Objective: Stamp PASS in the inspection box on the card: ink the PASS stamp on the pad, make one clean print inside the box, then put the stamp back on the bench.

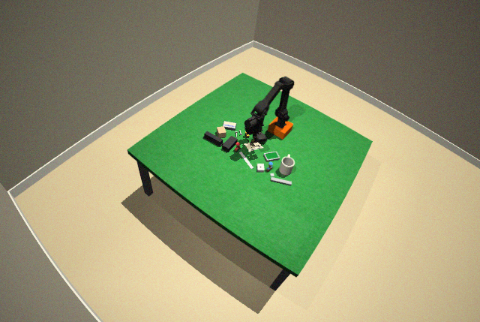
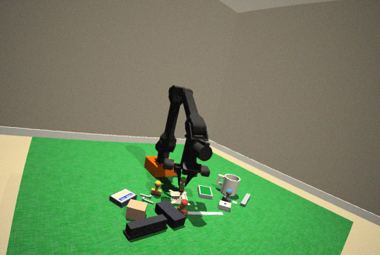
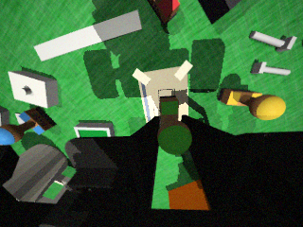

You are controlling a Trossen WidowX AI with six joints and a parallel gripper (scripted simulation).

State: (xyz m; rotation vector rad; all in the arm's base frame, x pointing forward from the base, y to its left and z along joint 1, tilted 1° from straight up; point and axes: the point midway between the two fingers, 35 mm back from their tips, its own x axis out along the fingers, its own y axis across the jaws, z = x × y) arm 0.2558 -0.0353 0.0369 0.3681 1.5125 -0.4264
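Right now my gripper tip is 60 mm above the cream card. From my gripper tip the other things lie so: red-knobbed stamp: 100 mm ahead, 50 mm to the right, 40 mm below; green-knobbed PASS stamp: right at my gripper tip; yellow-knobbed stamp: 40 mm behind, 90 mm to the right, 40 mm below.
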